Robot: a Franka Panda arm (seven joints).
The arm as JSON. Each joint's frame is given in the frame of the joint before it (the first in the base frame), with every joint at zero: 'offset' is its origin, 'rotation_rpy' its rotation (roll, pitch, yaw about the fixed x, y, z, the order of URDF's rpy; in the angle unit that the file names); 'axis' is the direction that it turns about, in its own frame. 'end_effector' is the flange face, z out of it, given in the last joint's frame.
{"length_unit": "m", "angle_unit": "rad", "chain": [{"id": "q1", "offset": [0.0, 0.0, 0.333], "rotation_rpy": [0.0, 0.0, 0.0], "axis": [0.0, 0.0, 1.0]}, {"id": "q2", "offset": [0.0, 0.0, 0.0], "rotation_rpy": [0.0, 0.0, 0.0], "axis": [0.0, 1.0, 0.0]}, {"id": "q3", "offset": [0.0, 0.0, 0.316], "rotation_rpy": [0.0, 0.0, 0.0], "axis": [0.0, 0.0, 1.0]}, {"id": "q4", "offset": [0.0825, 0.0, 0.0], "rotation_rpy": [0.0, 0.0, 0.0], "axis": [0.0, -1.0, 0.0]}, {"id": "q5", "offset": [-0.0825, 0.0, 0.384], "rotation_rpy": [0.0, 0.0, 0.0], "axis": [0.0, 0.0, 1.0]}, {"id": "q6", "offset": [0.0, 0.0, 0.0], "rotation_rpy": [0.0, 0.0, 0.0], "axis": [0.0, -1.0, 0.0]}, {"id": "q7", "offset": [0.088, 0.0, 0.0], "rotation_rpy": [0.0, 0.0, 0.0], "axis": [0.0, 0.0, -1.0]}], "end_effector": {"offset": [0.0, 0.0, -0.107], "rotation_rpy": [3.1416, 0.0, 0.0]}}
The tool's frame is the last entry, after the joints.
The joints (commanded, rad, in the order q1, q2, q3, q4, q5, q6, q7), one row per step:
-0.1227 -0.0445 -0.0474 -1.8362 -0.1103 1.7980 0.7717
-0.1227 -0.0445 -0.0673 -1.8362 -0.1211 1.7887 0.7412
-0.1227 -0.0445 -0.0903 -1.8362 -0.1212 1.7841 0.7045
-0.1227 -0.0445 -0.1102 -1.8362 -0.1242 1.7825 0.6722
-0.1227 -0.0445 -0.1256 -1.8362 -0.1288 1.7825 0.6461
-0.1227 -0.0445 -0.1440 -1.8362 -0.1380 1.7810 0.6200
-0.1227 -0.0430 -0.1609 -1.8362 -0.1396 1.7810 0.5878
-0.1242 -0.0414 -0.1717 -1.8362 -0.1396 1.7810 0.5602
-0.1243 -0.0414 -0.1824 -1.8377 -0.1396 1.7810 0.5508
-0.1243 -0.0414 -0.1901 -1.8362 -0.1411 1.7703 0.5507
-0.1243 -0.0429 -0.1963 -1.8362 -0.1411 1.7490 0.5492
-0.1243 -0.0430 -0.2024 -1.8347 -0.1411 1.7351 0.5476
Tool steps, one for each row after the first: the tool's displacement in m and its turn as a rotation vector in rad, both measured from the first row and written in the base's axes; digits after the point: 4 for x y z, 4 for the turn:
-0.0033 -0.0117 -0.0007 -0.0076 0.0142 0.0118
-0.0066 -0.0242 -0.0012 -0.0049 0.0226 0.0248
-0.0095 -0.0352 -0.0014 -0.0056 0.0283 0.0375
-0.0118 -0.0439 -0.0014 -0.0084 0.0322 0.0490
-0.0149 -0.0545 -0.0015 -0.0149 0.0391 0.0583
-0.0174 -0.0637 -0.0023 -0.0142 0.0446 0.0737
-0.0192 -0.0702 -0.0033 -0.0124 0.0493 0.0889
-0.0212 -0.0759 -0.0040 -0.0109 0.0518 0.0875
-0.0237 -0.0799 -0.0042 -0.0089 0.0609 0.0789
-0.0274 -0.0826 -0.0052 -0.0018 0.0796 0.0717
-0.0300 -0.0856 -0.0056 0.0028 0.0913 0.0656

